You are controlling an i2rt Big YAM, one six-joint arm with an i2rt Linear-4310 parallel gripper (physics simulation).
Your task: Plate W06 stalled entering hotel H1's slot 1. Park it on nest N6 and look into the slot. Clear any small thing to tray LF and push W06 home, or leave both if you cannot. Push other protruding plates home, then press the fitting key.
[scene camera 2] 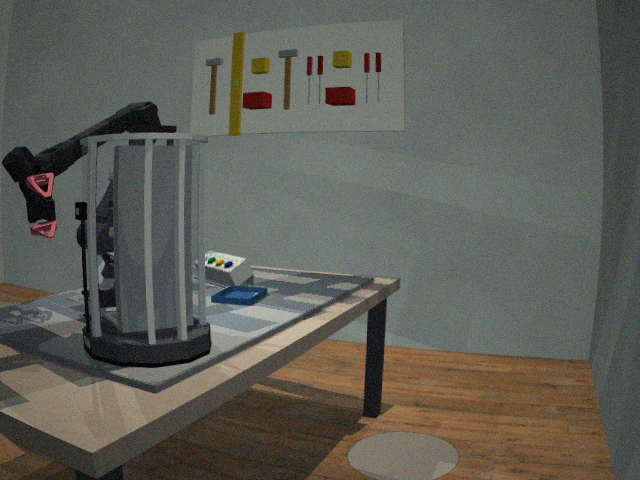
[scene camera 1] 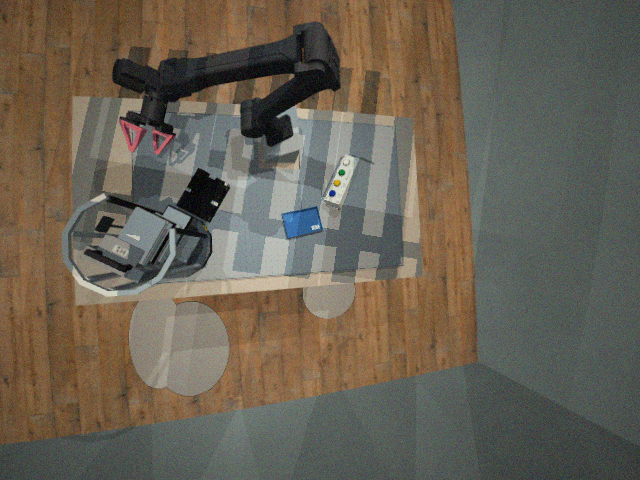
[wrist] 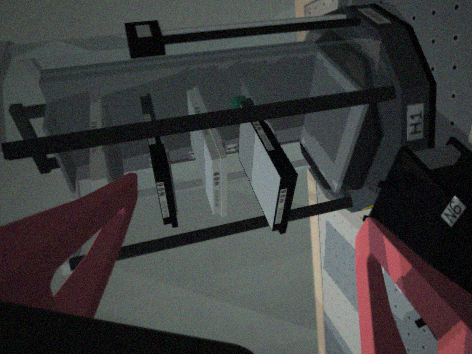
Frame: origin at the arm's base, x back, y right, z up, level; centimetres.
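Seen in the pictures: gripper, fingertip midpoint: [scene camera 2: 49, 217] [scene camera 1: 144, 152] [wrist: 250, 206]; arm's base, link origin: [scene camera 1: 279, 131].
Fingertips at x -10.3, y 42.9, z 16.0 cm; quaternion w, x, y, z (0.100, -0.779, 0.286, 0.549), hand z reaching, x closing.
Observation:
Offsets run from my fingertips to a thing's top centre. "*": to the spot under its first point.
My gripper [scene camera 1: 145, 151] [scene camera 2: 49, 215] [wrist: 250, 206] is open and empty, raised off hotel H1's {dx -27.0, dy +2.8, dz +17.0 cm} [scene camera 1: 119, 250] [scene camera 2: 147, 353] [wrist: 415, 145] open side. In the wrist view several plates stick out between the hotel's black bars: a black plate {* dx -19.5, dy -1.8, dz +3.1 cm} [wrist: 164, 192], a white plate {* dx -19.8, dy -2.1, dz -2.0 cm} [wrist: 216, 185] and a black-edged plate {dx -22.1, dy -1.2, dz -6.9 cm} [wrist: 281, 187] nearest the base. Their labels are too blurred to tell which is W06. A small green thing {dx -27.7, dy +5.0, dz -7.0 cm} [wrist: 238, 102] shows behind a bar, between the white and black-edged plates. Black nest N6 {dx -10.1, dy -10.4, dz -16.1 cm} [scene camera 1: 203, 195] [wrist: 430, 205] bears no plate. A blue tray {dx -26.0, dy -46.8, dz -21.9 cm} [scene camera 1: 302, 222] [scene camera 2: 239, 295] lies farther along the table.
A white key box {dx -11.9, dy -66.5, dz -15.3 cm} [scene camera 1: 341, 180] [scene camera 2: 230, 267] with white, green, yellow and blue keys stands right of the tray. A thin black post with a block {* dx -21.2, dy +13.9, dz +2.5 cm} [scene camera 2: 81, 210] [wrist: 145, 38] rises beside the hotel. The arm [scene camera 1: 232, 64] [scene camera 2: 111, 126] reaches over the table's back edge.

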